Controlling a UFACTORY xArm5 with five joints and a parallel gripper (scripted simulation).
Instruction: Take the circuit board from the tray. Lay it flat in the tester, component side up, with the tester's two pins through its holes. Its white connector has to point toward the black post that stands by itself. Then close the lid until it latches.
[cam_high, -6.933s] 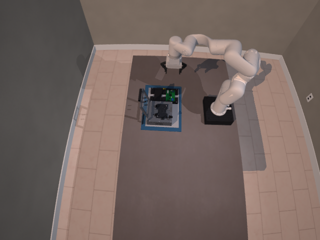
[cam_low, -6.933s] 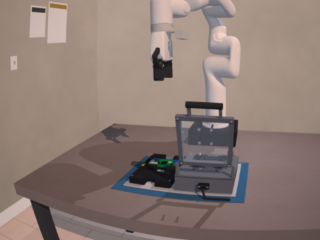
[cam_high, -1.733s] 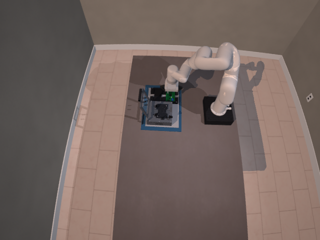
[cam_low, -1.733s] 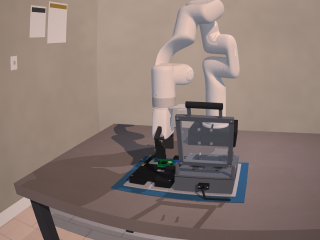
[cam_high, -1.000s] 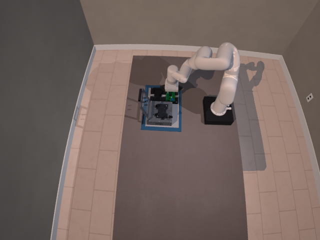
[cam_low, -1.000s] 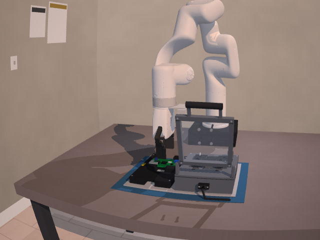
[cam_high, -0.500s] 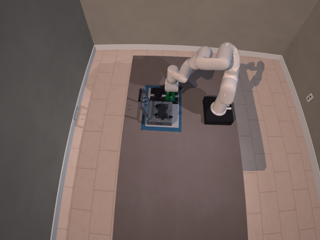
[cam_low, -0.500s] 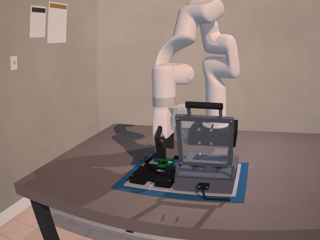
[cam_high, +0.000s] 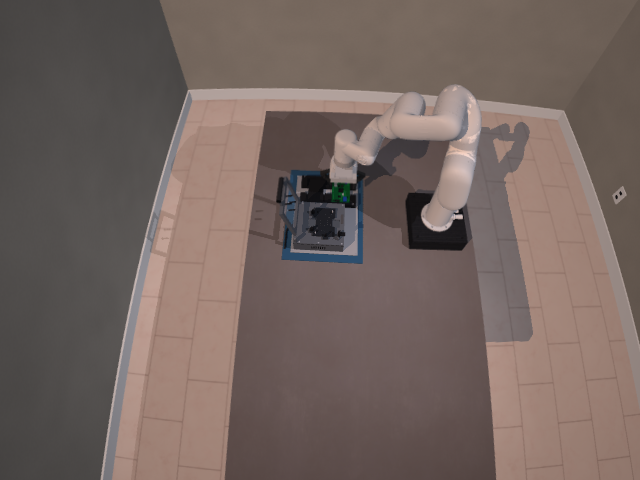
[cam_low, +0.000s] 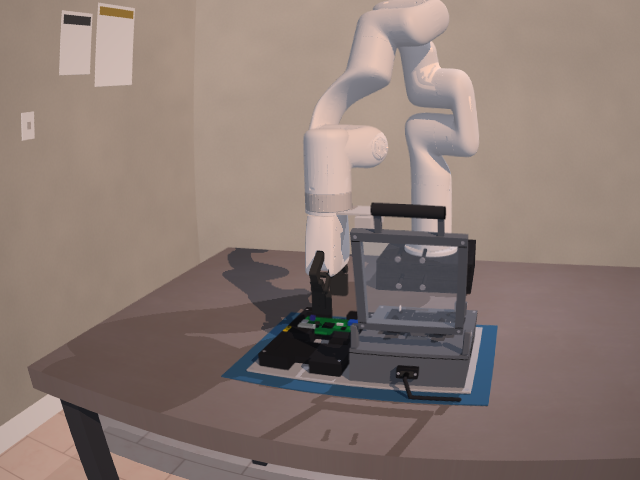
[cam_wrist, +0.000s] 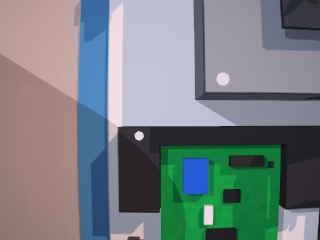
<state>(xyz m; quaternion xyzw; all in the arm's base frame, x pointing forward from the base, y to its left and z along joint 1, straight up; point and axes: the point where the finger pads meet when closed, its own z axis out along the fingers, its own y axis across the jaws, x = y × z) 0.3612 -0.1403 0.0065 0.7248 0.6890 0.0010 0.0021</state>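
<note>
Now: hand 50 mm above the green circuit board. From my hand the other things lie so: clear lid (190 mm ahead, 160 mm to the left, 110 mm above); nest (170 mm to the left, 80 mm ahead).
</note>
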